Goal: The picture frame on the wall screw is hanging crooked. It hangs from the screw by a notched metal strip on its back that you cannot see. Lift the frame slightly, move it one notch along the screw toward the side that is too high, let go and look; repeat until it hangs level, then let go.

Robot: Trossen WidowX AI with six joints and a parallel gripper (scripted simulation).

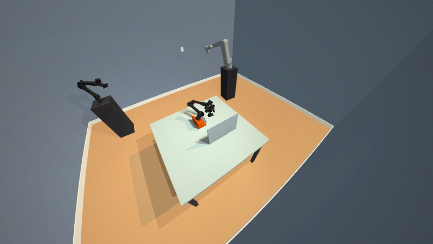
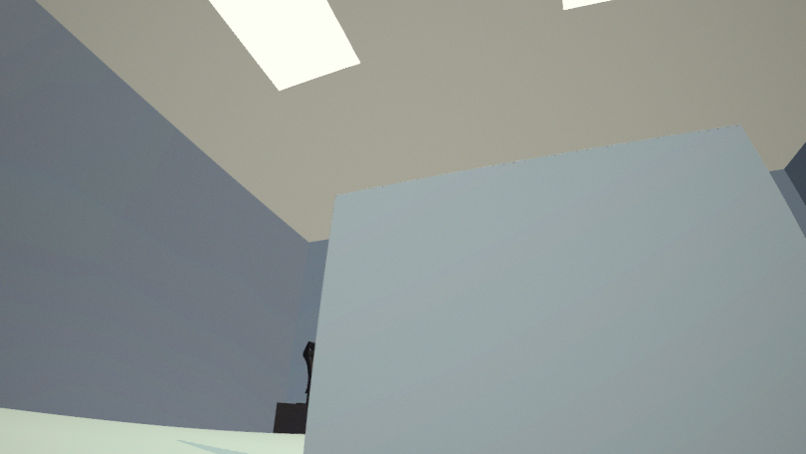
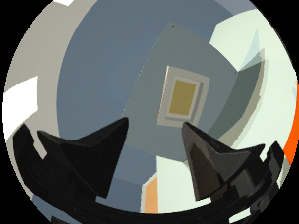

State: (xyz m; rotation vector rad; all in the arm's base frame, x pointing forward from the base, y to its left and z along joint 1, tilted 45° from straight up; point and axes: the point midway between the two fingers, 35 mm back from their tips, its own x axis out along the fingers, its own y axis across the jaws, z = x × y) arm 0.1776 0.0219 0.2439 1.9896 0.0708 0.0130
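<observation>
Right now my gripper tip is 19 cm short of the picture frame and 9 cm above it. From my gripper tip the other things lie so: wall panel: 20 cm ahead, 1 cm to the left, 10 cm below.
</observation>
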